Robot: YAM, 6 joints.
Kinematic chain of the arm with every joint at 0, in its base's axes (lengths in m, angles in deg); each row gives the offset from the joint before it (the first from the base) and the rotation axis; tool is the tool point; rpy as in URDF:
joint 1: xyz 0 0 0.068 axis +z
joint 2: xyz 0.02 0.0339 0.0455 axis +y
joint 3: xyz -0.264 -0.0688 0 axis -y
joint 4: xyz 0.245 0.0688 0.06 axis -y
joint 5: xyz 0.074 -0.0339 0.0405 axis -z
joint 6: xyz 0.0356 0 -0.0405 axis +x
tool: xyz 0 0 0 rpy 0 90 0
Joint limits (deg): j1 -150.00..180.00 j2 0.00..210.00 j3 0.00..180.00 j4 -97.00..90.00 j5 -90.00..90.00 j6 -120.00..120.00
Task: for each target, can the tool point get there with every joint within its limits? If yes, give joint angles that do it. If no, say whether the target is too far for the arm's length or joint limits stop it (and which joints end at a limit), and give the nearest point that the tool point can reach.
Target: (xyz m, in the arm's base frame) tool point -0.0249 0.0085 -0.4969
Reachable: no: joint limits stop it (at a limit: joint 2) | nearest point -0.0910 0.0311 -0.3466 | short by 0.166 m
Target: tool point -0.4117 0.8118 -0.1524
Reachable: no: too far | nearest point -0.2803 0.5527 -0.0656 | short by 0.303 m
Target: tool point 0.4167 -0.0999 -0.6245
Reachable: no: too far | nearest point 0.3419 -0.0820 -0.3654 | short by 0.270 m
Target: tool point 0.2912 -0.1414 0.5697
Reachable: yes | joints -30.10 94.82 106.21 47.26 -41.68 -19.92
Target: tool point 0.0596 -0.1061 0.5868
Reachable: yes | joints 112.93 38.40 120.05 -48.67 22.42 26.75
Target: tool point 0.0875 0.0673 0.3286
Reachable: yes | joints 45.81 20.59 28.09 9.42 26.38 -101.43
